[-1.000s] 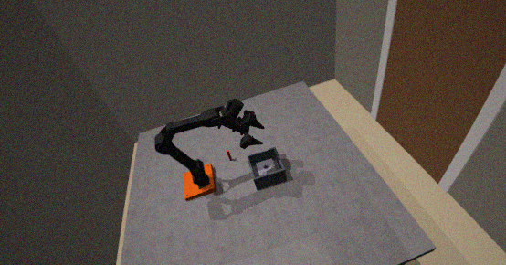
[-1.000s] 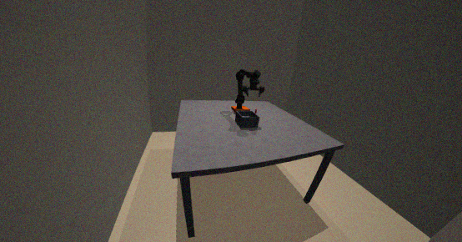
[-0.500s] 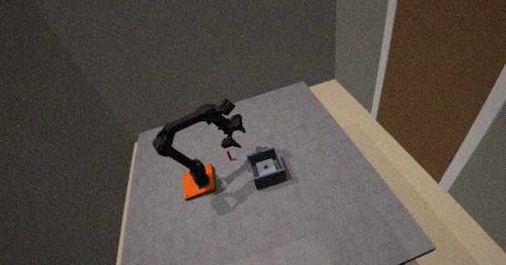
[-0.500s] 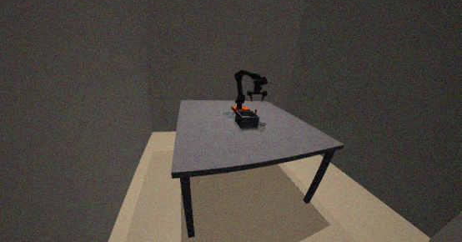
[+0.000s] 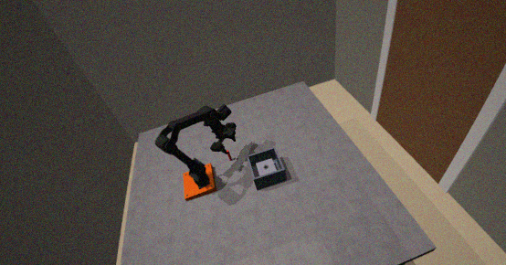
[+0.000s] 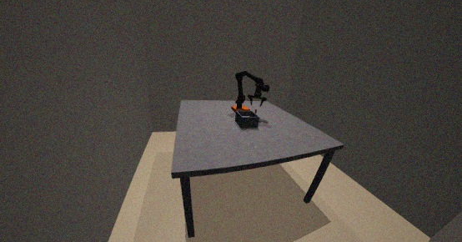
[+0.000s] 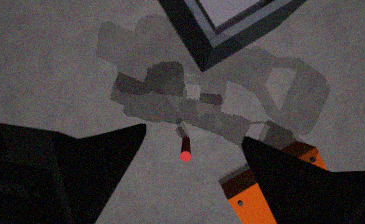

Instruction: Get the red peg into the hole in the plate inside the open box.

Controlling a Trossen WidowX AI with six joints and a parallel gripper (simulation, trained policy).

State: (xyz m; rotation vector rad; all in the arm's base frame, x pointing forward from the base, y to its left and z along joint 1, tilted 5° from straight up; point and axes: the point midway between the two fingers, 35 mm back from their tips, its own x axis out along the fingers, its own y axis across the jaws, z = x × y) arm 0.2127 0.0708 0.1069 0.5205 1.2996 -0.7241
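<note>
Now: the red peg 80 mm below my gripper tip, 30 mm to the left of it and 20 mm behind it. Round my gripper tip: plate 170 mm to the right, 120 mm ahead, 80 mm below; then dark box 170 mm to the right, 120 mm ahead, 100 mm below.
</note>
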